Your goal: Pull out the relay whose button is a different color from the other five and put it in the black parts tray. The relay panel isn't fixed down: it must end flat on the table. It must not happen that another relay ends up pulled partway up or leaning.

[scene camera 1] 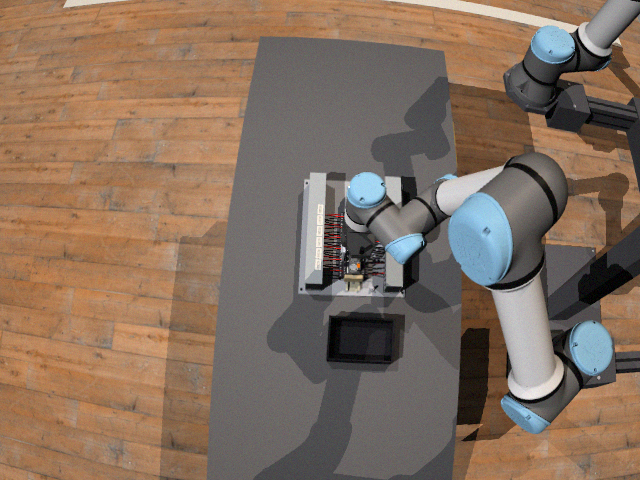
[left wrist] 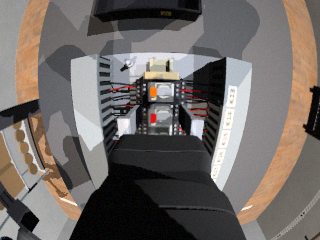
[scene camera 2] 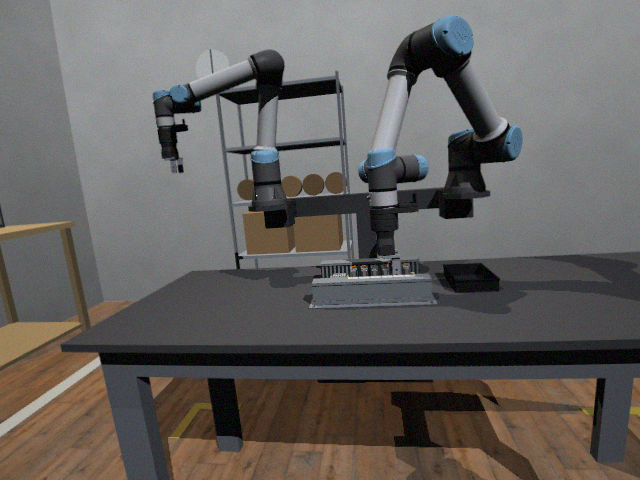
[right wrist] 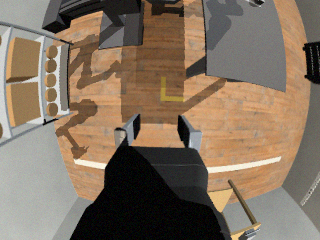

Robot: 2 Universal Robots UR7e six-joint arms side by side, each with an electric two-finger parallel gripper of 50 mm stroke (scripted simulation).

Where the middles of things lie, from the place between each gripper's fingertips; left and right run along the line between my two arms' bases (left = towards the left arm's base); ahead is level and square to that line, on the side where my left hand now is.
Right now my left hand [scene camera 2: 395, 274] is 70 mm to the left of the relay panel [scene camera 1: 316, 239] and 30 mm above it. From my left hand the other things lie so: black parts tray [scene camera 1: 367, 340]: 40 mm behind, 210 mm to the left, 40 mm below.
I see my right gripper 47 cm short of the relay panel, 84 cm to the right of it and 38 cm above it. Round my right hand: black parts tray: 43 cm ahead, 112 cm to the left, 40 cm below.
